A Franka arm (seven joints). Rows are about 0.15 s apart.
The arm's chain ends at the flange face. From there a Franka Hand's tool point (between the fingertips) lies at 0.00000 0.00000 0.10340 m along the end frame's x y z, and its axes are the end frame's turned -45 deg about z.
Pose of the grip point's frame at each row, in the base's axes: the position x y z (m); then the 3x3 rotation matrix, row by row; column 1 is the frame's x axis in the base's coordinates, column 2 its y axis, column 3 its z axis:
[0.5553 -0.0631 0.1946], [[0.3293 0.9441 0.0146], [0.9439 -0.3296 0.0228], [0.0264 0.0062 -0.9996]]
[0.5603 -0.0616 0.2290], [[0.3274 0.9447 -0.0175], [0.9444 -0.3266 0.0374], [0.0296 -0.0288 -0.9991]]
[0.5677 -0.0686 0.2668], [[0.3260 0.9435 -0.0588], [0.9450 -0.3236 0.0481], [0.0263 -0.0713 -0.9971]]
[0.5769 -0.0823 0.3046], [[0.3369 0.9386 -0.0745], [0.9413 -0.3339 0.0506], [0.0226 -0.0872 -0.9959]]
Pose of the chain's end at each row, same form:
[0.5538 -0.0655 0.2980], [[0.9004 0.4347 0.0146], [0.4344 -0.9005 0.0228], [0.0231 -0.0143 -0.9996]]
[0.5621 -0.0655 0.3323], [[0.8995 0.4365 -0.0175], [0.4369 -0.8987 0.0374], [0.0006 -0.0413 -0.9991]]
[0.5738 -0.0736 0.3699], [[0.8977 0.4366 -0.0588], [0.4394 -0.8970 0.0481], [-0.0318 -0.0690 -0.9971]]
[0.5846 -0.0875 0.4076], [[0.9019 0.4255 -0.0745], [0.4295 -0.9017 0.0506], [-0.0457 -0.0776 -0.9959]]

